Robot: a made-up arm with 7 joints. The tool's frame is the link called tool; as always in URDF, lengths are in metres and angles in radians. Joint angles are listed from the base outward.
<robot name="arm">
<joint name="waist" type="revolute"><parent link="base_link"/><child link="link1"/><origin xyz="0.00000 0.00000 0.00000" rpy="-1.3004 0.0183 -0.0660"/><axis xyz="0 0 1"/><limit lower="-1.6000" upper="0.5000"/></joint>
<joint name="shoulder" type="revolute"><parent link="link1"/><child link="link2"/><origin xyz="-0.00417 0.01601 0.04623" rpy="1.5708 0.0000 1.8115"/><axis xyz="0 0 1"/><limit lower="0.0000" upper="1.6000"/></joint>
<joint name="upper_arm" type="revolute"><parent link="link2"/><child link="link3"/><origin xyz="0.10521 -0.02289 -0.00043" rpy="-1.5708 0.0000 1.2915"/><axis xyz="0 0 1"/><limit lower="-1.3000" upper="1.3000"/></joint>
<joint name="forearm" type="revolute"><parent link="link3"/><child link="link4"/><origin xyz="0.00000 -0.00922 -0.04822" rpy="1.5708 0.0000 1.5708"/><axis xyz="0 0 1"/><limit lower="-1.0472" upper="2.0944"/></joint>
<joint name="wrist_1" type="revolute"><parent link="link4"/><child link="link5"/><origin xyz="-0.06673 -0.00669 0.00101" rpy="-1.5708 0.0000 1.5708"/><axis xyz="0 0 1"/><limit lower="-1.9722" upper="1.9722"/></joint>
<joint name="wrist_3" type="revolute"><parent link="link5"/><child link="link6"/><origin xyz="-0.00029 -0.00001 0.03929" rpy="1.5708 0.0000 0.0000"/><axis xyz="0 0 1"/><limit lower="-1.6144" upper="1.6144"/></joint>
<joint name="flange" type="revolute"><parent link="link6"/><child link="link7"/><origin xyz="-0.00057 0.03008 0.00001" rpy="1.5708 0.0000 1.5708"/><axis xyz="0 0 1"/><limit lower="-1.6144" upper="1.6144"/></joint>
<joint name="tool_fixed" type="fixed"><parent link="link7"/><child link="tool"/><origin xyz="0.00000 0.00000 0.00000" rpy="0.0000 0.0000 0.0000"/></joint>
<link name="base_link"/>
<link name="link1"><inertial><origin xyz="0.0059 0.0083 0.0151"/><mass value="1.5"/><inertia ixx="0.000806" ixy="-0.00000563" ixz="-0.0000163" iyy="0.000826" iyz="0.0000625" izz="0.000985"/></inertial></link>
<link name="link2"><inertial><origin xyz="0.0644 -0.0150 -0.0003"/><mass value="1.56"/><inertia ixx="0.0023" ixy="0.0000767" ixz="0.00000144" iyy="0.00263" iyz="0" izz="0.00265"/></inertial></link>
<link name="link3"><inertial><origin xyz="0.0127 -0.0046 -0.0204"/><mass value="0.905"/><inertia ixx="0.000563" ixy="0" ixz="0" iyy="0.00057" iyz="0.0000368" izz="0.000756"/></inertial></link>
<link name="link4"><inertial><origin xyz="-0.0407 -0.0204 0.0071"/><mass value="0.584"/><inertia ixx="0.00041" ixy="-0.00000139" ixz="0" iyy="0.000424" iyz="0" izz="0.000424"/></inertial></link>
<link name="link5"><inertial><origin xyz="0.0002 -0.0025 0.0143"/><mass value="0.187"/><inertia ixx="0.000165" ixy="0" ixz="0" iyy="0.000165" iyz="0" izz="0.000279"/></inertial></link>
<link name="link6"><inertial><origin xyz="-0.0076 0.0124 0.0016"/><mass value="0.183"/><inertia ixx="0.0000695" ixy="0" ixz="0" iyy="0.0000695" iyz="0" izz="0.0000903"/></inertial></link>
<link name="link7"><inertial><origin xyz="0.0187 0.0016 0.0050"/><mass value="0.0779"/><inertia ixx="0.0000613" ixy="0" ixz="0" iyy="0.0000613" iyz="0" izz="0.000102"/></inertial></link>
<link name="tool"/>
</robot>
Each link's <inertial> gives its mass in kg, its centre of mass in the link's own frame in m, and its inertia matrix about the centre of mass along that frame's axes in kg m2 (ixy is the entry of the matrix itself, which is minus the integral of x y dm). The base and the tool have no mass. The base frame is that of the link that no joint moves.
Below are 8 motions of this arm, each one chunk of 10 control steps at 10 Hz.
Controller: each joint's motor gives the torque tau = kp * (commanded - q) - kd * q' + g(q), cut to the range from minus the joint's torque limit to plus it. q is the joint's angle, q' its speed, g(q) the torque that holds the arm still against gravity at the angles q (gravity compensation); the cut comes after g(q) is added. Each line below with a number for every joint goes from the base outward.
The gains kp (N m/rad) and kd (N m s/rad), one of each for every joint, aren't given. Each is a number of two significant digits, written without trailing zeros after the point. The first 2 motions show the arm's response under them.
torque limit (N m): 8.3 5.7 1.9 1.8 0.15 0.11 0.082
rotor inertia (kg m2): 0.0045 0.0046 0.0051 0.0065 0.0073 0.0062 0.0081
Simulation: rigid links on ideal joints. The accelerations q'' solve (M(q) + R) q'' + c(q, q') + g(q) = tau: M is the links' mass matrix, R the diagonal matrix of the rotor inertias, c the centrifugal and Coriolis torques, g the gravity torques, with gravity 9.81 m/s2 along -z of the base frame. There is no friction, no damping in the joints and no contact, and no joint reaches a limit. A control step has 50 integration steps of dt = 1/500 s. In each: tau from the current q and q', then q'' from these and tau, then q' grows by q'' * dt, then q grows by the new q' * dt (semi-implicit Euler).
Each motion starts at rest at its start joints. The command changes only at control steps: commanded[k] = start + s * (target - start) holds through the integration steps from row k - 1 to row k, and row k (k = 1, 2, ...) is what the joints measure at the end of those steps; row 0 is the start. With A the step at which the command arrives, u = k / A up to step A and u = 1 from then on. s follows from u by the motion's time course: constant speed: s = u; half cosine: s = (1 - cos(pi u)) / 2; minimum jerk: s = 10 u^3 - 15 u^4 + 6 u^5; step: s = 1 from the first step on.
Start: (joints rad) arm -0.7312 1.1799 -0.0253 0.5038 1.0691 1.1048 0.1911
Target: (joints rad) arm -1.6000 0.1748 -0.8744 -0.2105 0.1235 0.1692 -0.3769
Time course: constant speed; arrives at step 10
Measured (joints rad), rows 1 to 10:
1: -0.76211 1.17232 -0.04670 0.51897 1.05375 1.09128 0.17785
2: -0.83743 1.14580 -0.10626 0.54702 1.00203 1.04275 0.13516
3: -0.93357 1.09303 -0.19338 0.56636 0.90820 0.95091 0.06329
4: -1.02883 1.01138 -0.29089 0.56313 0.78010 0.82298 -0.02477
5: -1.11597 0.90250 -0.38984 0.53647 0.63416 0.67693 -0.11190
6: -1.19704 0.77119 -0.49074 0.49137 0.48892 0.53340 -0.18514
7: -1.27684 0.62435 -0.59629 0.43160 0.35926 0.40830 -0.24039
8: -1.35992 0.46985 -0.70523 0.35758 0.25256 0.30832 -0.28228
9: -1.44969 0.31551 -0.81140 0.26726 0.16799 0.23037 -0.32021
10: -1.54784 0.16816 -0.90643 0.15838 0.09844 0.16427 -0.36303
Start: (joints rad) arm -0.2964 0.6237 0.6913 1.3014 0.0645 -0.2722 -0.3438
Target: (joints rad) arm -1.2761 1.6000 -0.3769 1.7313 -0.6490 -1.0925 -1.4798
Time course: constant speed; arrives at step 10
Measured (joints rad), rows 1 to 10:
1: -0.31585 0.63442 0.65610 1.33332 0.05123 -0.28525 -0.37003
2: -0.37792 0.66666 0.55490 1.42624 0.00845 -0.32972 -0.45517
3: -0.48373 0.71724 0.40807 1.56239 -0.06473 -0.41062 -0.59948
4: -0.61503 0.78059 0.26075 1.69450 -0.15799 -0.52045 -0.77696
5: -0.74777 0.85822 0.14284 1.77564 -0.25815 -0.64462 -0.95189
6: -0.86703 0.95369 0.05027 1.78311 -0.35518 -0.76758 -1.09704
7: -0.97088 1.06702 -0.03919 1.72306 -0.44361 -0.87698 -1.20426
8: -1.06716 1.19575 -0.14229 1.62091 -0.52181 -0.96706 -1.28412
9: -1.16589 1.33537 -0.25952 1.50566 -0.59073 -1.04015 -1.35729
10: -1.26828 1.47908 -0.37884 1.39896 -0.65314 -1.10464 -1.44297
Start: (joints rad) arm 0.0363 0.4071 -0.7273 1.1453 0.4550 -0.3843 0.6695
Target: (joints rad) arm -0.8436 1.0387 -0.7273 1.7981 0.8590 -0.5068 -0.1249
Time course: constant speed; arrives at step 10
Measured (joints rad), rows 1 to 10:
1: 0.02058 0.40907 -0.73367 1.16377 0.46143 -0.38746 0.65055
2: -0.02890 0.41767 -0.74748 1.21767 0.48376 -0.39768 0.58959
3: -0.11288 0.43817 -0.75849 1.29895 0.52539 -0.41510 0.48736
4: -0.22146 0.47588 -0.75819 1.38591 0.58300 -0.43661 0.36300
5: -0.34131 0.53414 -0.74847 1.45651 0.64812 -0.45766 0.24161
6: -0.46050 0.61209 -0.73799 1.49836 0.71076 -0.47449 0.14167
7: -0.57131 0.70460 -0.73274 1.51252 0.76351 -0.48559 0.06808
8: -0.67117 0.80425 -0.73203 1.51148 0.80372 -0.49187 0.01286
9: -0.76165 0.90347 -0.73197 1.51308 0.83353 -0.49585 -0.03845
10: -0.84645 0.99633 -0.73048 1.53349 0.85804 -0.50051 -0.09888

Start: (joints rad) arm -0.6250 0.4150 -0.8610 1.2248 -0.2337 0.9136 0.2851
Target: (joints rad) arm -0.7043 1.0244 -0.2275 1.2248 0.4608 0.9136 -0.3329
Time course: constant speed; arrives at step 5
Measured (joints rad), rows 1 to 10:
1: -0.62587 0.42112 -0.81475 1.21892 -0.21077 0.91373 0.25562
2: -0.63023 0.44539 -0.69255 1.19953 -0.13587 0.91361 0.16074
3: -0.64116 0.49727 -0.53065 1.16817 -0.00420 0.91191 0.00157
4: -0.66042 0.58226 -0.37550 1.13460 0.17154 0.90711 -0.19203
5: -0.68708 0.70138 -0.24589 1.10940 0.37064 0.89866 -0.38087
6: -0.71405 0.84678 -0.17604 1.09603 0.54936 0.88898 -0.50891
7: -0.73104 0.99994 -0.17582 1.09173 0.66174 0.88339 -0.54877
8: -0.73334 1.13858 -0.20168 1.09706 0.69214 0.88601 -0.50062
9: -0.72519 1.24394 -0.21418 1.11952 0.65178 0.89731 -0.38823
10: -0.71625 1.30639 -0.20651 1.16376 0.56934 0.91406 -0.27407

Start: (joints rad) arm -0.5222 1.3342 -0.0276 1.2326 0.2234 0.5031 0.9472
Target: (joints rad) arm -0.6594 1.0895 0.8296 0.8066 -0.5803 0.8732 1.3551
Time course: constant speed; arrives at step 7
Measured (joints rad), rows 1 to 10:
1: -0.52937 1.32939 0.02014 1.23051 0.20721 0.51277 0.96110
2: -0.54607 1.31558 0.14692 1.21705 0.14973 0.54544 1.00569
3: -0.56706 1.29314 0.31546 1.18317 0.04077 0.60418 1.08027
4: -0.58798 1.26255 0.47612 1.12650 -0.11256 0.68240 1.17084
5: -0.60805 1.22369 0.60651 1.05080 -0.29009 0.76767 1.25929
6: -0.62859 1.17700 0.71379 0.96237 -0.46776 0.84722 1.33240
7: -0.65073 1.12432 0.81564 0.86792 -0.62674 0.91284 1.38669
8: -0.66577 1.07505 0.87944 0.77947 -0.74140 0.95251 1.41389
9: -0.66907 1.04052 0.87874 0.71503 -0.78712 0.95688 1.40777
10: -0.66706 1.02393 0.84004 0.68484 -0.76362 0.93158 1.37871

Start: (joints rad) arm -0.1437 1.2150 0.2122 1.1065 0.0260 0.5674 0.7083
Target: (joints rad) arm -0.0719 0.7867 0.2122 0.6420 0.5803 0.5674 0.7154
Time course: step
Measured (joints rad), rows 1 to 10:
1: -0.11145 1.18408 0.23229 1.04227 0.10185 0.56914 0.71026
2: -0.07054 1.10246 0.26262 0.91355 0.30546 0.57391 0.71426
3: -0.05349 0.99040 0.27010 0.77872 0.55277 0.57887 0.71777
4: -0.05541 0.87005 0.24564 0.66529 0.75748 0.58014 0.71943
5: -0.06545 0.75952 0.19971 0.58356 0.86537 0.57512 0.71922
6: -0.07632 0.67068 0.15192 0.53348 0.86370 0.56395 0.71785
7: -0.08415 0.60997 0.12015 0.51009 0.77562 0.54981 0.71603
8: -0.08742 0.57992 0.11263 0.50829 0.64530 0.53779 0.71421
9: -0.08630 0.57985 0.12660 0.52473 0.52033 0.53266 0.71266
10: -0.08205 0.60596 0.15282 0.55695 0.43706 0.53665 0.71168

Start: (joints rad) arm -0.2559 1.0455 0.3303 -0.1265 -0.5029 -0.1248 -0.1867
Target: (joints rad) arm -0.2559 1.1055 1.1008 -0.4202 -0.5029 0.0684 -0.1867
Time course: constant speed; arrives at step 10
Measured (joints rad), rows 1 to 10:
1: -0.25571 1.04249 0.34873 -0.12962 -0.50294 -0.12002 -0.18719
2: -0.25538 1.03509 0.40516 -0.13964 -0.50318 -0.10481 -0.18835
3: -0.25546 1.02766 0.49556 -0.15698 -0.50377 -0.07947 -0.18940
4: -0.25583 1.02617 0.60286 -0.17983 -0.50463 -0.04856 -0.18944
5: -0.25579 1.03400 0.70960 -0.20592 -0.50532 -0.01794 -0.18814
6: -0.25520 1.05038 0.80531 -0.23412 -0.50530 0.00788 -0.18605
7: -0.25480 1.07174 0.88753 -0.26493 -0.50441 0.02713 -0.18417
8: -0.25522 1.09388 0.95946 -0.29960 -0.50293 0.04087 -0.18337
9: -0.25627 1.11341 1.02672 -0.33898 -0.50148 0.05190 -0.18391
10: -0.25724 1.12840 1.09471 -0.38262 -0.50065 0.06343 -0.18544

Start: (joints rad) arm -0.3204 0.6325 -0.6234 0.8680 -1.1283 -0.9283 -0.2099
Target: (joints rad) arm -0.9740 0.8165 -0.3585 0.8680 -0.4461 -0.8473 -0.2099
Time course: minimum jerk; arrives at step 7
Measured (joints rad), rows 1 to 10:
1: -0.32324 0.63227 -0.62256 0.87092 -1.12578 -0.92768 -0.20989
2: -0.34407 0.63095 -0.61583 0.89128 -1.10662 -0.92306 -0.20985
3: -0.40868 0.62837 -0.59163 0.94966 -1.04394 -0.90843 -0.20973
4: -0.53443 0.62750 -0.53667 1.04993 -0.91471 -0.87976 -0.20963
5: -0.71132 0.63569 -0.45204 1.15952 -0.72123 -0.84036 -0.20959
6: -0.89650 0.66092 -0.36951 1.21160 -0.50175 -0.80206 -0.20929
7: -1.03398 0.70511 -0.32939 1.14466 -0.31658 -0.77969 -0.20856
8: -1.09495 0.76465 -0.33052 0.95744 -0.21367 -0.78197 -0.20767
9: -1.09129 0.82903 -0.33652 0.71458 -0.20559 -0.80689 -0.20727
10: -1.05403 0.88215 -0.32793 0.49767 -0.27266 -0.84552 -0.20795

